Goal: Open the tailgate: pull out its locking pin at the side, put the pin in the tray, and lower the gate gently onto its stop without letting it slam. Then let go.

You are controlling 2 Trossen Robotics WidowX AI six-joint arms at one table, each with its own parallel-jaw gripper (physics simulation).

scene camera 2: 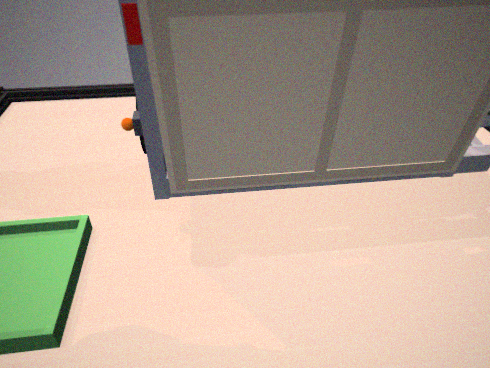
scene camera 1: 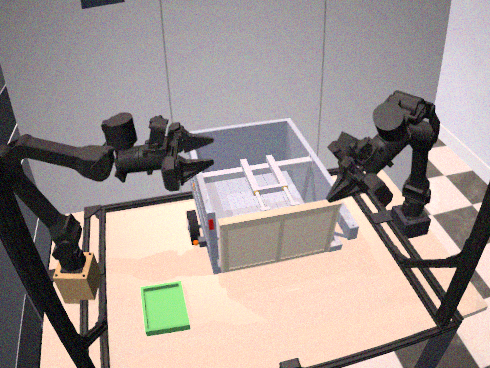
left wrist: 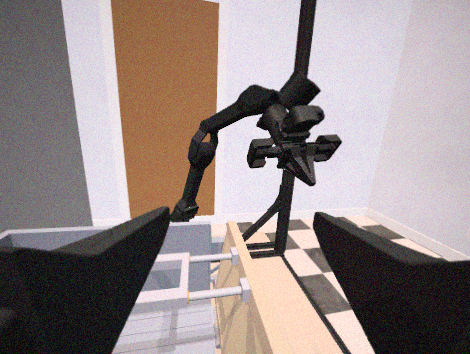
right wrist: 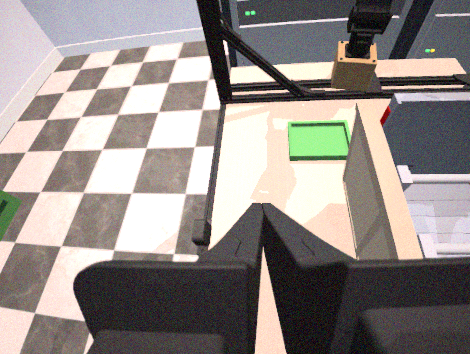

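Where they show: left gripper, fingertip midpoint: (scene camera 1: 213, 150) (left wrist: 242, 216); right gripper, fingertip midpoint: (scene camera 1: 327, 201) (left wrist: 313, 185) (right wrist: 260, 211); left arm's base, link origin: (scene camera 1: 73, 264) (right wrist: 357, 51); right arm's base, link origin: (scene camera 1: 411, 212).
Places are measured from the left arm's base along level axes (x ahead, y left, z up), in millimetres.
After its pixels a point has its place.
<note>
The tailgate (scene camera 1: 280, 235) @(x 552, y -13, z 100 mm) (scene camera 2: 337, 90) @(x 552, y -12, z 91 mm) (left wrist: 237, 310) @(x 535, y -2, z 111 mm) (right wrist: 395, 200) @(x 545, y -17, z 178 mm) is a tan panel standing upright at the trailer's near end. The locking pin's orange ball (scene camera 1: 196, 242) @(x 340, y 67, z 13 mm) (scene camera 2: 127, 124) @(x 340, y 64, z 11 mm) sticks out of a bracket at the trailer's left side in the picture. The green tray (scene camera 1: 167, 331) @(x 261, y -146, z -98 mm) (scene camera 2: 74, 285) @(x 306, y -69, z -103 mm) (right wrist: 320, 158) @(x 305, y -58, z -98 mm) lies on the table in front and shows no pin in it. My left gripper (scene camera 1: 213, 151) @(x 407, y 8, z 331 mm) (left wrist: 242, 216) @(x 407, y 8, z 331 mm) is open and empty above the trailer's left wall. My right gripper (scene camera 1: 330, 199) @(x 627, y -127, z 290 mm) (left wrist: 313, 185) @(x 627, y -127, z 290 mm) (right wrist: 260, 211) @(x 627, y -127, z 290 mm) is shut and empty, raised on the outer side of the gate.
The blue-grey trailer (scene camera 1: 245, 139) @(x 486, y 401, z 124 mm) stands behind the gate, with a white frame (scene camera 1: 271, 189) @(x 536, y 72, z 174 mm) inside. Two light rods (left wrist: 215, 292) @(x 504, y 30, z 175 mm) run between that frame and the gate. Black frame rails (scene camera 1: 150, 202) @(x 158, y 384, z -95 mm) border the table (scene camera 1: 300, 320) @(x 601, y -119, z -109 mm). A black post (scene camera 1: 465, 270) @(x 969, y -195, z 115 mm) rises at the front right.
</note>
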